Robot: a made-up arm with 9 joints. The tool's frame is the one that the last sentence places.
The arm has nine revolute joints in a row. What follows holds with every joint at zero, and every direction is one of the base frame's.
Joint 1 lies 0.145 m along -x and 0.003 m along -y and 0.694 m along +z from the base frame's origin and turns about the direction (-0.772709, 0.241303, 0.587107), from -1.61 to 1.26 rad.
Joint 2 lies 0.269 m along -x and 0.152 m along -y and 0.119 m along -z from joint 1 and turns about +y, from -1.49 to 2.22 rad.
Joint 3 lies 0.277 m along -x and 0.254 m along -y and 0.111 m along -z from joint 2 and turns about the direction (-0.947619, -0.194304, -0.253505), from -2.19 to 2.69 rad.
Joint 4 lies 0.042 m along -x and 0.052 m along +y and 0.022 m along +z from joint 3 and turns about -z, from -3.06 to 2.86 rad.
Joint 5 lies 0.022 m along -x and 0.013 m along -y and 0.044 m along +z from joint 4 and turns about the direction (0.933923, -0.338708, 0.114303), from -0.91 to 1.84 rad.
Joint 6 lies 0.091 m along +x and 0.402 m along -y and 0.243 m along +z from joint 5 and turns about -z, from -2.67 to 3.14 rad.
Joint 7 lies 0.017 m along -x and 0.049 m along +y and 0.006 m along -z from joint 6 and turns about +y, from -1.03 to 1.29 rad.
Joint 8 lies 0.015 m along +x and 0.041 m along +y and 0.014 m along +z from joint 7 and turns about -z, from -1.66 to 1.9 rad.
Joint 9 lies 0.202 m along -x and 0.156 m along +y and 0.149 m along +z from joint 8 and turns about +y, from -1.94 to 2.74 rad.
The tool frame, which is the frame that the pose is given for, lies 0.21 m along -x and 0.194 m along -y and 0.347 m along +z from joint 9; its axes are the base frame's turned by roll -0.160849, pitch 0.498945 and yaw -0.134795 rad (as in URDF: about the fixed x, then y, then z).
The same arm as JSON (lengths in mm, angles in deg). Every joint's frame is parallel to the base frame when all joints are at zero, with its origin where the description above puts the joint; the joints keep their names.
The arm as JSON. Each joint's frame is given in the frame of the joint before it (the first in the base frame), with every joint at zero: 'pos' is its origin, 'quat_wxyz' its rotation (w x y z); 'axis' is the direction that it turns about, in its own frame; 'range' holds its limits. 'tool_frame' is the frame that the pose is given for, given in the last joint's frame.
{"length_unit": "mm", "angle_unit": "deg", "joints": [
  {"joint": "joint 1", "pos": [-145.0, -3.0, 694.0], "quat_wxyz": [1.0, 0.0, 0.0, 0.0], "axis": [-0.772709, 0.241303, 0.587107], "range": [-92.25, 72.19]},
  {"joint": "joint 2", "pos": [-269.0, -152.0, -119.0], "quat_wxyz": [1.0, 0.0, 0.0, 0.0], "axis": [0.0, 1.0, 0.0], "range": [-85.37, 127.2]},
  {"joint": "joint 3", "pos": [-277.0, -254.0, -111.0], "quat_wxyz": [1.0, 0.0, 0.0, 0.0], "axis": [-0.947619, -0.194304, -0.253505], "range": [-125.48, 154.13]},
  {"joint": "joint 4", "pos": [-42.0, 52.0, 22.0], "quat_wxyz": [1.0, 0.0, 0.0, 0.0], "axis": [0.0, 0.0, -1.0], "range": [-175.33, 163.87]},
  {"joint": "joint 5", "pos": [-22.0, -13.0, 44.0], "quat_wxyz": [1.0, 0.0, 0.0, 0.0], "axis": [0.933923, -0.338708, 0.114303], "range": [-52.14, 105.42]},
  {"joint": "joint 6", "pos": [91.0, -402.0, 243.0], "quat_wxyz": [1.0, 0.0, 0.0, 0.0], "axis": [0.0, 0.0, -1.0], "range": [-152.98, 179.91]},
  {"joint": "joint 7", "pos": [-17.0, 49.0, -6.0], "quat_wxyz": [1.0, 0.0, 0.0, 0.0], "axis": [0.0, 1.0, 0.0], "range": [-59.01, 73.91]},
  {"joint": "joint 8", "pos": [15.0, 41.0, 14.0], "quat_wxyz": [1.0, 0.0, 0.0, 0.0], "axis": [0.0, 0.0, -1.0], "range": [-95.11, 108.86]},
  {"joint": "joint 9", "pos": [-202.0, 156.0, 149.0], "quat_wxyz": [1.0, 0.0, 0.0, 0.0], "axis": [0.0, 1.0, 0.0], "range": [-111.15, 156.99]}
], "tool_frame": {"pos": [-210.0, -194.0, 347.0], "quat_wxyz": [0.965053, -0.0611, 0.250779, -0.045261]}}

